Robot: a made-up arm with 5 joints.
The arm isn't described. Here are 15 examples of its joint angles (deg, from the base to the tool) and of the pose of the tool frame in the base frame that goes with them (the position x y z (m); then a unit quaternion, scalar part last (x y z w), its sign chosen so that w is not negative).
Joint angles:
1: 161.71 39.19 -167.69 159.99 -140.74
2: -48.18 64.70 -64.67 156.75 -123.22
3: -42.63 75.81 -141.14 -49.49 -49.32
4: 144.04 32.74 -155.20 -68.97 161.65
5: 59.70 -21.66 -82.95 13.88 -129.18
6: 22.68 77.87 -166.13 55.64 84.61
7: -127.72 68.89 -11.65 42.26 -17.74
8: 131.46 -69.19 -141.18 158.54 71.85
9: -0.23 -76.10 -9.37 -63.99 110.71
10: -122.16 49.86 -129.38 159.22 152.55
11: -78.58 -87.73 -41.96 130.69 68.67
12: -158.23 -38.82 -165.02 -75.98 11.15
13: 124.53 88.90 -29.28 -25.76 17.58
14: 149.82 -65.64 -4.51 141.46 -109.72
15: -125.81 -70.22 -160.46 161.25 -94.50
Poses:
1: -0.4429 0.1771 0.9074 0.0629 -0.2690 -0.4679 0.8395
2: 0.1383 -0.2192 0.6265 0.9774 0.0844 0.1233 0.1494
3: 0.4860 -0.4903 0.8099 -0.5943 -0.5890 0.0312 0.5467
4: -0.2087 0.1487 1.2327 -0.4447 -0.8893 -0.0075 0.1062
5: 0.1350 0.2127 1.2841 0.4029 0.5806 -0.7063 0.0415
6: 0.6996 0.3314 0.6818 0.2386 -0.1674 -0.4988 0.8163
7: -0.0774 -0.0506 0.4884 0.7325 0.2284 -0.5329 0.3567
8: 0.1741 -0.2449 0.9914 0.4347 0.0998 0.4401 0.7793
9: -0.1886 0.0247 1.0495 0.7999 -0.5446 -0.2096 0.1399
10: -0.2572 -0.3683 0.7168 0.1785 -0.6091 0.5224 0.5695
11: -0.0292 0.1523 0.7732 0.0069 -0.0014 -0.9620 0.2730
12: 0.4184 0.1782 1.0387 0.6190 0.1797 -0.7625 0.0561
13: -0.1593 0.1954 0.2514 -0.2722 0.1025 0.7615 0.5793
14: 0.1584 -0.0573 0.6976 0.2128 -0.5512 -0.6224 0.5134
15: 0.1693 0.3295 0.9702 -0.5266 0.1912 -0.2330 0.7949
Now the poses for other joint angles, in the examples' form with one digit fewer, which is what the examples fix.
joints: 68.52 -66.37 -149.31 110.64 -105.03
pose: -0.135 -0.374 1.143 -0.243 -0.749 0.615 0.045
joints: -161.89 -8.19 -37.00 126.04 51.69
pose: -0.100 -0.037 0.809 -0.528 -0.367 0.729 0.234
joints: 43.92 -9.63 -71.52 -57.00 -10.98
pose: 0.168 0.182 1.244 0.276 -0.890 0.173 0.318
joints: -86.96 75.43 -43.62 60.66 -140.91
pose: -0.040 -0.179 0.338 0.669 -0.281 0.313 0.613
